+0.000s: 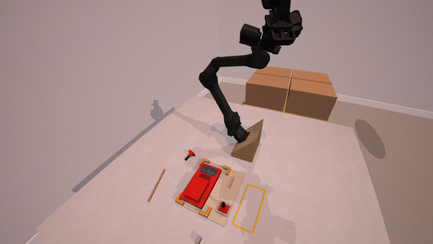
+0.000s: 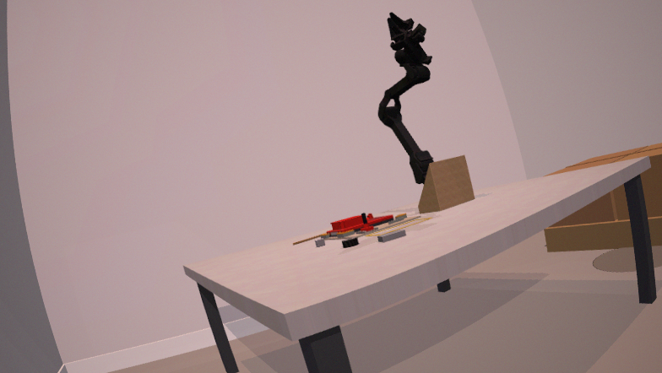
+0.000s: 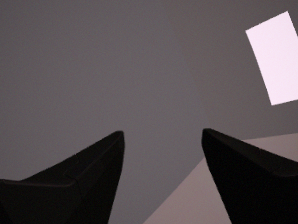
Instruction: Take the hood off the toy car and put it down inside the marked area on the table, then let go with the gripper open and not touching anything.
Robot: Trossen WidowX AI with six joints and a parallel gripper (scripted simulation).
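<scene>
The hood is 260 mm ahead of my gripper tip, 180 mm to the right of it and 640 mm below it. Round my gripper tip: wooden stick (340 mm ahead, 370 mm to the right, 680 mm below).
</scene>
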